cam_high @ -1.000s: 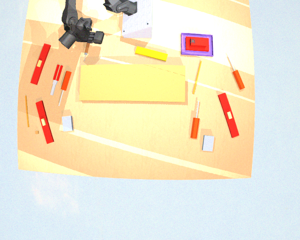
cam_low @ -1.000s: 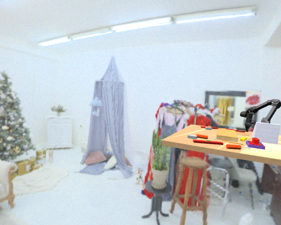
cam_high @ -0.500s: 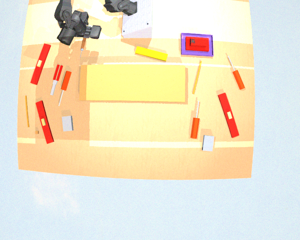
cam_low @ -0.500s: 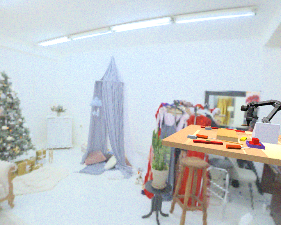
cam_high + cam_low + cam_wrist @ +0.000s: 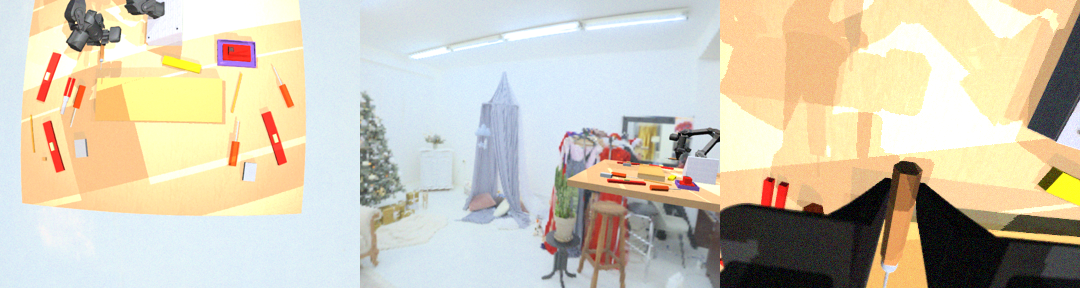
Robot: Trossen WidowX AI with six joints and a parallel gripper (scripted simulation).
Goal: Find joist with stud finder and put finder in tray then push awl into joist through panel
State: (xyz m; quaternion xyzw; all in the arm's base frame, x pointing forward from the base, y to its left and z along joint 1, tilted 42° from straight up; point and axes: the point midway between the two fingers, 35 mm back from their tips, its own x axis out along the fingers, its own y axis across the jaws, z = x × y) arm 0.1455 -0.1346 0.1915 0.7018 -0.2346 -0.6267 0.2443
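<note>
Now: gripper tip 60 mm short of the awl and 10 mm below it. Round my gripper tip: red stud finder (20 mm ahead, 530 mm to the left, 70 mm below); yellow block (70 mm ahead, 310 mm to the left, 110 mm below); red two-handled tool (190 mm ahead, 200 mm to the right, 120 mm below).
</note>
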